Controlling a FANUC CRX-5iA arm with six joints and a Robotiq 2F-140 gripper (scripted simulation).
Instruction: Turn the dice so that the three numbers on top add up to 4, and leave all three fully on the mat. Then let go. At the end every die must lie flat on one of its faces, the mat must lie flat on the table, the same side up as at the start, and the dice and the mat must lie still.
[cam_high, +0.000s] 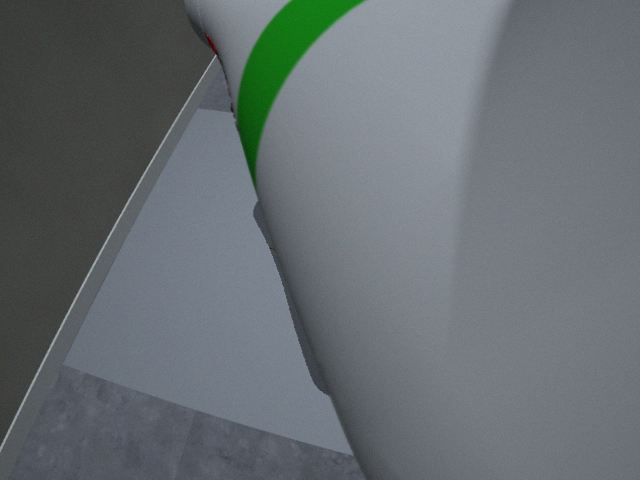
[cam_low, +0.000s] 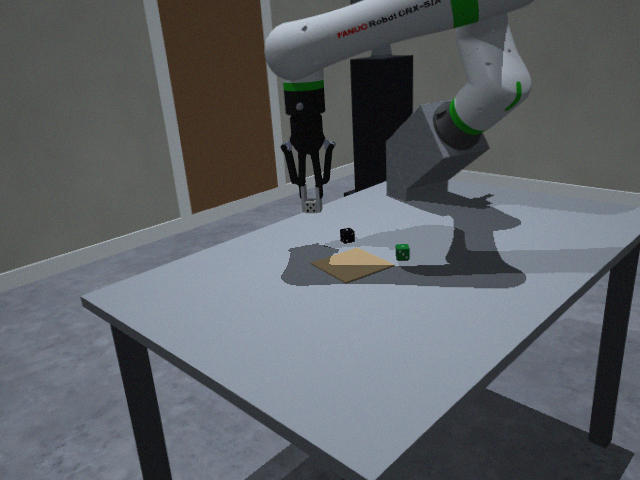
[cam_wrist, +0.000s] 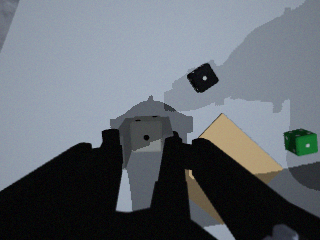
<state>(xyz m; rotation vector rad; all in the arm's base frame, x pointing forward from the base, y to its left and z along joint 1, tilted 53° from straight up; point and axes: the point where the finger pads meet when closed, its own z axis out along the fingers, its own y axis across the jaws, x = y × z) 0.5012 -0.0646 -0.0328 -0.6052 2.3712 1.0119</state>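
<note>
Now: the tan mat 20 mm ahead of my hand, 150 mm to the left of it and 130 mm below it. Round my hand: white die (20 mm below); then black die (90 mm behind, 30 mm to the left, 120 mm below); then green die (90 mm behind, 210 mm to the left, 120 mm below).
</note>
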